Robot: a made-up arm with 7 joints.
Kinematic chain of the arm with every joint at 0, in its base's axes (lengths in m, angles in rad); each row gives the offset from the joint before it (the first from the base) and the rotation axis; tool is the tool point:
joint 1: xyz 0 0 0.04 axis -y
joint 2: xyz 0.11 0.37 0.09 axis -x
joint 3: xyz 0.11 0.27 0 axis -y
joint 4: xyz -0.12 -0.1 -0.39 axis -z
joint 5: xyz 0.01 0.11 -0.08 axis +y
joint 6: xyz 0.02 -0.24 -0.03 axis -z
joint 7: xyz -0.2 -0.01 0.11 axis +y
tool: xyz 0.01 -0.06 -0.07
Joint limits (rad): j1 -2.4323..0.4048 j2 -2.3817..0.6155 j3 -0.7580..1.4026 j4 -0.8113..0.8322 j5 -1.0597..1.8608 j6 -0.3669..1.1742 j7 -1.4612..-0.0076
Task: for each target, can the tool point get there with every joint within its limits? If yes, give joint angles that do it. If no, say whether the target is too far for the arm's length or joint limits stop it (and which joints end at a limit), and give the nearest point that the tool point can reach.
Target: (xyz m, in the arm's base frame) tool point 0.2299 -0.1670 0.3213
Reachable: no: joint limits stop it (at a limit: joint 1, joint 2, joint 5, joint 6, joint 7) | nearest point 0.1002 0.0809 0.3211 | short by 0.280 m
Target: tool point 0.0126 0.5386 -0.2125
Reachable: yes | joints 0.1296 -0.0124 -0.1091 0.6639 0.5761 0.9819 -0.9427
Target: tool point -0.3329 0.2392 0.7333
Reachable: no: joint limits stop it (at a limit: joint 1, joint 4, joint 5, joint 7) | nearest point -0.2755 0.2726 0.5020 | short by 0.241 m
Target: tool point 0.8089 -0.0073 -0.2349
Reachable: no: joint limits stop it (at a limit: joint 2, joint 5, joint 7) | nearest point 0.7122 0.0951 -0.2021 | short by 0.145 m
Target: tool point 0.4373 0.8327 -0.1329
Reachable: yes | joints -0.5537 -1.3790 1.0034 0.0372 -0.3742 0.7427 -1.2897
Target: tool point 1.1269 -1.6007 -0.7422
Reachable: no: too far | nearest point 0.4959 -0.0107 -0.3042 | short by 1.766 m
